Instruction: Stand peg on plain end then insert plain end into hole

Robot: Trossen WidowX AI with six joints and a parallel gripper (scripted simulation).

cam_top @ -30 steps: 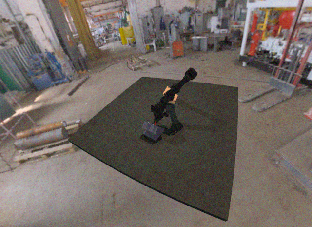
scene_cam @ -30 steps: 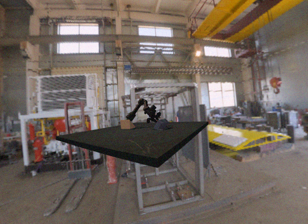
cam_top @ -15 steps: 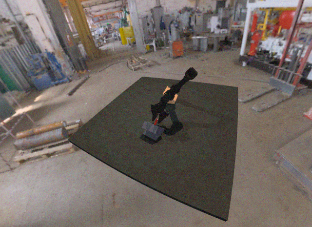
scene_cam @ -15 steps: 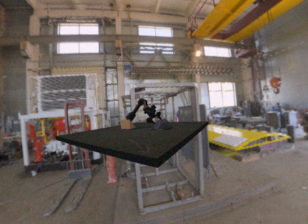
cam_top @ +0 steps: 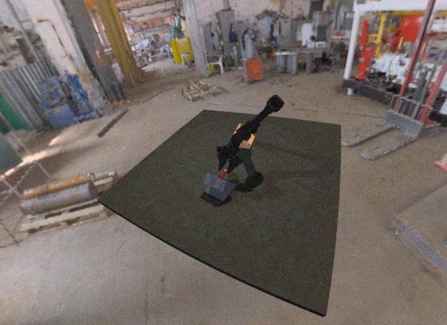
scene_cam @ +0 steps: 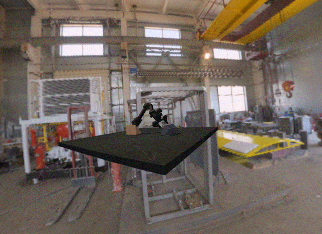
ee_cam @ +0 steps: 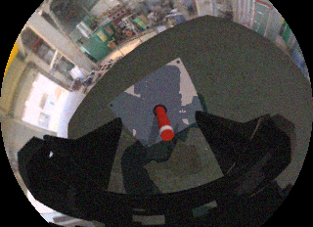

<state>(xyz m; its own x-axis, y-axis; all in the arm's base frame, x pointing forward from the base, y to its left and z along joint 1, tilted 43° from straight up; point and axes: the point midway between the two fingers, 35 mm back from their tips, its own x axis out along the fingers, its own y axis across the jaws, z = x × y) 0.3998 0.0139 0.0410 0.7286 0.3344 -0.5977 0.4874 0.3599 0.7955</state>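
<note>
My gripper tip is now 10 mm above the red peg. From my gripper tip the other things lie so: grey sloped panel 40 mm ahead, 10 mm to the right, 50 mm below.
</note>
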